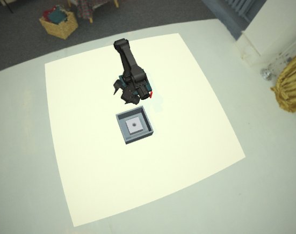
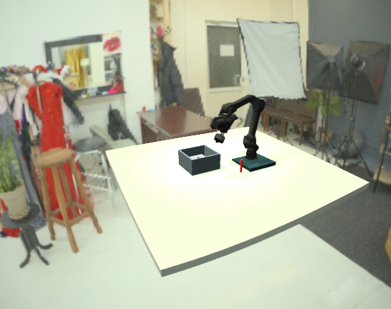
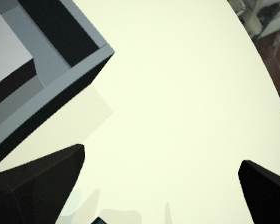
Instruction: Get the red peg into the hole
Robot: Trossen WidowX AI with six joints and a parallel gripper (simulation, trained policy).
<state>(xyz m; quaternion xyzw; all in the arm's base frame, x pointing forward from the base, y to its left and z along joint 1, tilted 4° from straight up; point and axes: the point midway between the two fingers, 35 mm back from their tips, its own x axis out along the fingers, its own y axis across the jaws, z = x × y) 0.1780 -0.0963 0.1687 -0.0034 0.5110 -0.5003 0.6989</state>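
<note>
Now: the red peg 10 mm behind my gripper tip, 240 mm to the left of it and 110 mm below it. Also, from my gripper tip: grey box 160 mm ahead, 40 mm to the left, 120 mm below.
</note>
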